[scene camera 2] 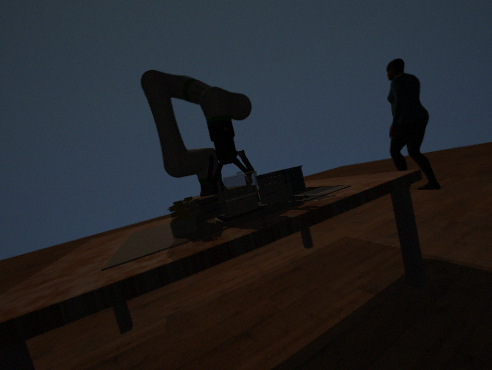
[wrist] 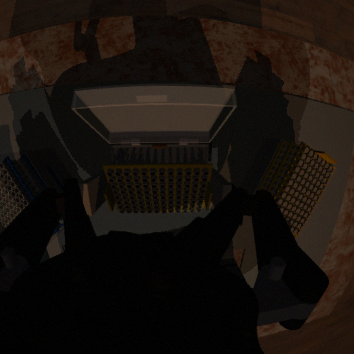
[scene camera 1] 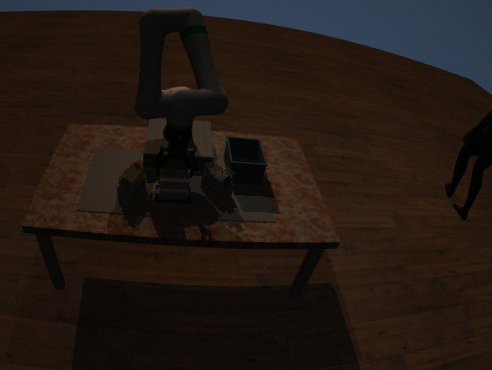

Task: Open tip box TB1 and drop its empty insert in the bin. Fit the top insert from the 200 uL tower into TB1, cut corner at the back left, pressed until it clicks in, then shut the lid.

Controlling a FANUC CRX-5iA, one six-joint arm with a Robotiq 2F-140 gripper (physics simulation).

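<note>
My gripper (scene camera 1: 175, 171) (scene camera 2: 235, 179) (wrist: 159, 178) is shut on the yellow 200 uL insert (wrist: 159, 187), over TB1 (scene camera 1: 173, 193) (scene camera 2: 240, 201). The insert looks level and square to the box in the wrist view; narrow shapes like hanging tips show below its front edge. Whether it is seated or slightly above is unclear, and its cut corner cannot be made out. TB1's clear lid (wrist: 155, 122) stands open on the table's front side. The 200 uL tower (scene camera 1: 131, 178) (scene camera 2: 187, 222) (wrist: 300, 187), with yellow inserts, stands at the right in the wrist view. The bin (scene camera 1: 250, 171) (scene camera 2: 281, 185) is blue; its contents are hidden.
A tower with blue inserts (scene camera 1: 220, 177) (wrist: 14, 195) stands between TB1 and the bin, close to one finger in the wrist view. A grey mat (scene camera 1: 100, 195) lies under the boxes on the table (scene camera 1: 300, 200). A person (scene camera 1: 472, 165) (scene camera 2: 410, 115) stands beyond the table.
</note>
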